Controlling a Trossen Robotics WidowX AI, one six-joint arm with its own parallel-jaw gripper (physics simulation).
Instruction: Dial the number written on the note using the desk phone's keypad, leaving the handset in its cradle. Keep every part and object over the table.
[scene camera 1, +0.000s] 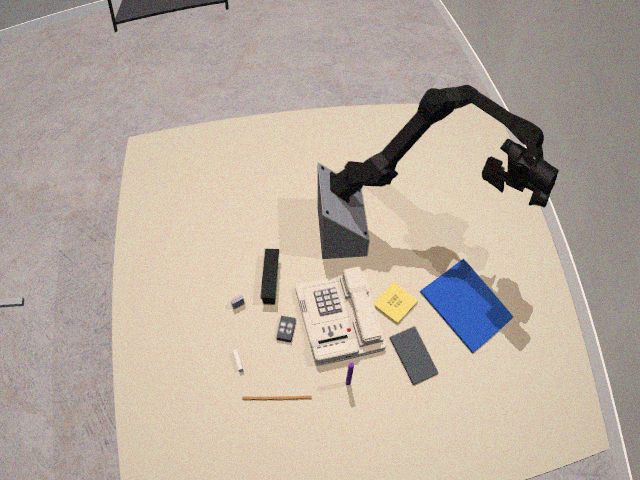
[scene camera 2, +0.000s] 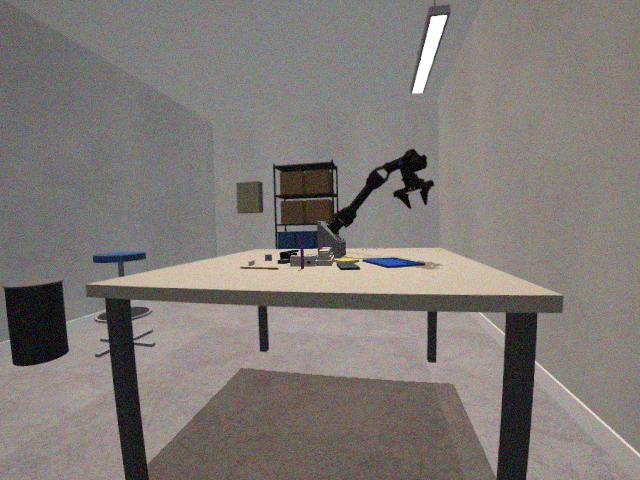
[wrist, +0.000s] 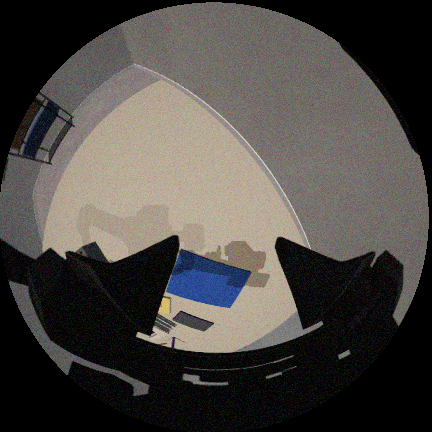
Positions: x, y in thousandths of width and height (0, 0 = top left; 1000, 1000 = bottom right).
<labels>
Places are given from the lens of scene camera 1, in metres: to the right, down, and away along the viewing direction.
gripper (scene camera 1: 807, 411): 0.49, -0.11, 1.33
yellow note (scene camera 1: 618, 630): 0.19, 0.15, 1.43
blue folder (scene camera 1: 727, 630): 0.38, 0.16, 1.43
</labels>
